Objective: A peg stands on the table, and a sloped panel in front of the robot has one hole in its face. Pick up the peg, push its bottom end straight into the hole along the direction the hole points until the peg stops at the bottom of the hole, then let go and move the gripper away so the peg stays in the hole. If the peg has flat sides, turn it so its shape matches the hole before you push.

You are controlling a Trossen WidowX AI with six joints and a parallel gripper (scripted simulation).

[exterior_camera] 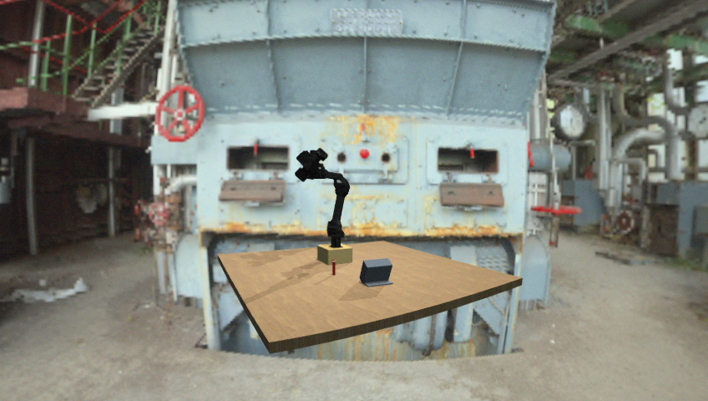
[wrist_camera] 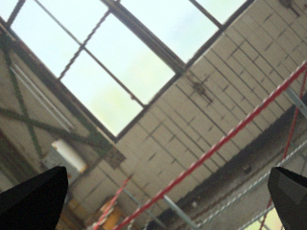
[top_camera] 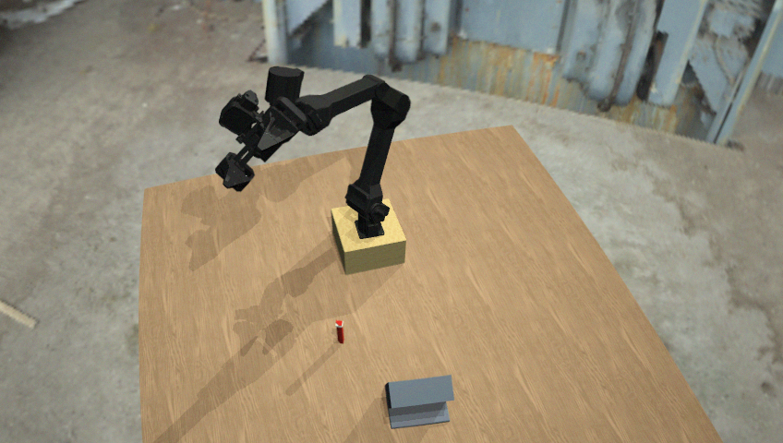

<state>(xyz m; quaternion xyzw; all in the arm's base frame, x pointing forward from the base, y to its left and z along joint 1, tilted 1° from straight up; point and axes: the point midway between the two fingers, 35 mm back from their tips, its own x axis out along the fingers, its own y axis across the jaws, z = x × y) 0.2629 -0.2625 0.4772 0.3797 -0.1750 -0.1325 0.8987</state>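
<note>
Now: the red square peg 30 mm behind my gripper tip, 140 mm to the left of it and 520 mm below it. Also, from my gripper tip: sloped panel (170 mm ahead, 260 mm to the left, 530 mm below).
</note>
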